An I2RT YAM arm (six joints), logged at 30 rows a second.
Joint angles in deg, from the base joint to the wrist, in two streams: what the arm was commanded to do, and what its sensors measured. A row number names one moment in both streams.
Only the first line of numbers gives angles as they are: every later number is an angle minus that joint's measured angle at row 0.
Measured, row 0:
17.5, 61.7, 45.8, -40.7, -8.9, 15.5
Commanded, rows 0 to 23:
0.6, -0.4, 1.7, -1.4, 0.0, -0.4
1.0, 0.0, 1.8, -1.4, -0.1, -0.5
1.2, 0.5, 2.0, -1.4, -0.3, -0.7
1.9, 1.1, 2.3, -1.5, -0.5, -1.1
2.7, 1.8, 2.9, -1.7, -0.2, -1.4
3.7, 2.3, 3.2, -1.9, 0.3, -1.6
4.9, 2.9, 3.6, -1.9, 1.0, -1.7
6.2, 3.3, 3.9, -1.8, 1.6, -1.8
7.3, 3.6, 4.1, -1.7, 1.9, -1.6
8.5, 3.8, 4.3, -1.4, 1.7, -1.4
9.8, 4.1, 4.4, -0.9, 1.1, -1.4
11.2, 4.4, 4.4, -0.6, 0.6, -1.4
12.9, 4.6, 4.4, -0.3, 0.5, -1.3
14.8, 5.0, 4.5, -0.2, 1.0, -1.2
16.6, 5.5, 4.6, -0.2, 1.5, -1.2
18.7, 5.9, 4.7, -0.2, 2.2, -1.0
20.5, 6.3, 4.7, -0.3, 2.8, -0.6
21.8, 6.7, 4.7, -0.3, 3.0, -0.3
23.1, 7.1, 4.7, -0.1, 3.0, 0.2
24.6, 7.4, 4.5, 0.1, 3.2, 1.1
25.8, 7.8, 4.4, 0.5, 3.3, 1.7
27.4, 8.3, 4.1, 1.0, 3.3, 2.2
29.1, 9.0, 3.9, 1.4, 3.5, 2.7
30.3, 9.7, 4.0, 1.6, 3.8, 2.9
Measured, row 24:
27.4, 8.3, 3.8, 0.7, 2.6, 1.2
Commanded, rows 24 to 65:
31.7, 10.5, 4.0, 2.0, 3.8, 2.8
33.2, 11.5, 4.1, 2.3, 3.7, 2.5
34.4, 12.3, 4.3, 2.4, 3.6, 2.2
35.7, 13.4, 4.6, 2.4, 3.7, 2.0
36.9, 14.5, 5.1, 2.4, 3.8, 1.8
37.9, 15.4, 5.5, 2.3, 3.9, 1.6
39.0, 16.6, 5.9, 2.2, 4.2, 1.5
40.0, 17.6, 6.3, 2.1, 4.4, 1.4
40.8, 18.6, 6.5, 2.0, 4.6, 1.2
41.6, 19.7, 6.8, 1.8, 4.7, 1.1
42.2, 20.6, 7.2, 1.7, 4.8, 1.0
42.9, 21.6, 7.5, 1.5, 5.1, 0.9
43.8, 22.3, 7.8, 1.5, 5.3, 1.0
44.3, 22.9, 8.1, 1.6, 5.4, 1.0
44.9, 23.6, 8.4, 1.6, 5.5, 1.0
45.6, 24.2, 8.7, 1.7, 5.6, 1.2
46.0, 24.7, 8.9, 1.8, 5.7, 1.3
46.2, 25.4, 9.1, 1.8, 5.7, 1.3
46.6, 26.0, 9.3, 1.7, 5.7, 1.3
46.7, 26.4, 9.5, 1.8, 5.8, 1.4
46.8, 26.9, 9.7, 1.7, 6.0, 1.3
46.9, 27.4, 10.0, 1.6, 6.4, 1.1
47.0, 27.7, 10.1, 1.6, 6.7, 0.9
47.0, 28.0, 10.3, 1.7, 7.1, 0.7
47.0, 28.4, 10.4, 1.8, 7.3, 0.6
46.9, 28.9, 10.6, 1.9, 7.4, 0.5
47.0, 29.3, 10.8, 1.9, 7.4, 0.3
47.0, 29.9, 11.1, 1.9, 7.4, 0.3
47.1, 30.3, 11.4, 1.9, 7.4, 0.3
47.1, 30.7, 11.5, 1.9, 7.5, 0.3
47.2, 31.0, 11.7, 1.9, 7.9, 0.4
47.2, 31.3, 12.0, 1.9, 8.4, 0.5
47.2, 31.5, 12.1, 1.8, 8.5, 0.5
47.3, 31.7, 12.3, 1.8, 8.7, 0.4
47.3, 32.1, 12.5, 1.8, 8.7, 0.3
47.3, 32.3, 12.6, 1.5, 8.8, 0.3
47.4, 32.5, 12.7, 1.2, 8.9, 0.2
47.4, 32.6, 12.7, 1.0, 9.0, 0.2
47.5, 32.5, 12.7, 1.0, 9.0, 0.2
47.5, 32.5, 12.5, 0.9, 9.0, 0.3
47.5, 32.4, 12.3, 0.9, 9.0, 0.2
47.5, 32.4, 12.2, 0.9, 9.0, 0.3
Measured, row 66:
46.9, 31.6, 11.7, 2.4, 8.3, 1.0
